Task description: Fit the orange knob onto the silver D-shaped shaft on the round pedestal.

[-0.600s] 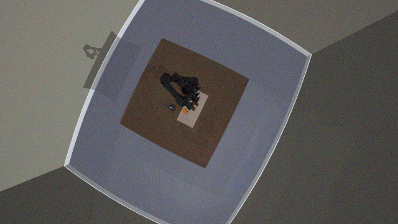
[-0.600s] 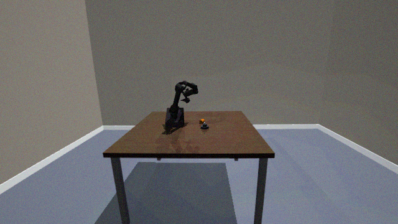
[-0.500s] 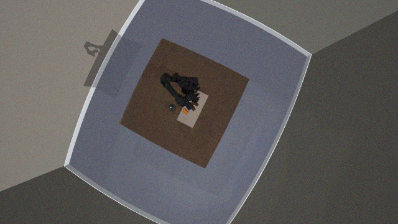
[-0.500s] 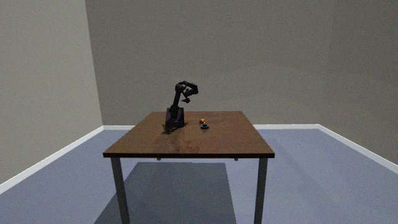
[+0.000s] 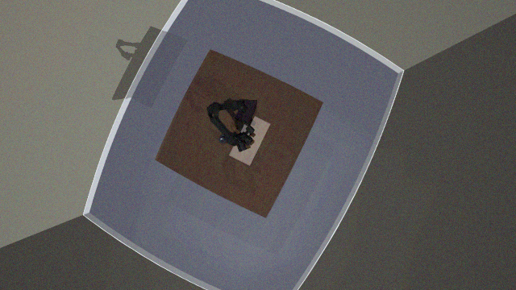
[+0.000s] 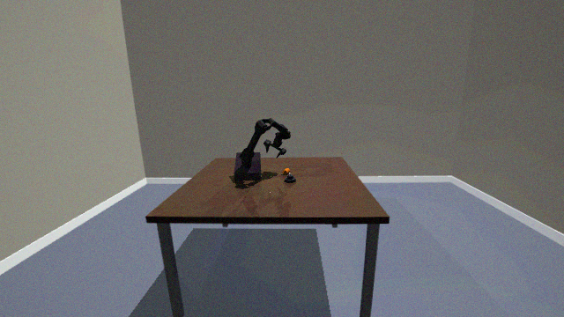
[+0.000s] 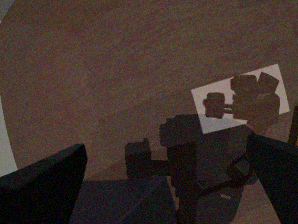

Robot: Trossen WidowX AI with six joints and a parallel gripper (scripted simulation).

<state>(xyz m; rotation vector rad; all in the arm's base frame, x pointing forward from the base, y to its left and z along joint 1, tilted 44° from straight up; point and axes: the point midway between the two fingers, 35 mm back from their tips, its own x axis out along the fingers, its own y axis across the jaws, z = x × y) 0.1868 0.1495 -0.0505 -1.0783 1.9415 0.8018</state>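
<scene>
The orange knob is 12 cm below my gripper tip, 11 cm ahead of it and 6 cm to the right of it. Also, from my gripper tip: dark round pedestal (22 cm to the right, 16 cm ahead, 11 cm below).
</scene>
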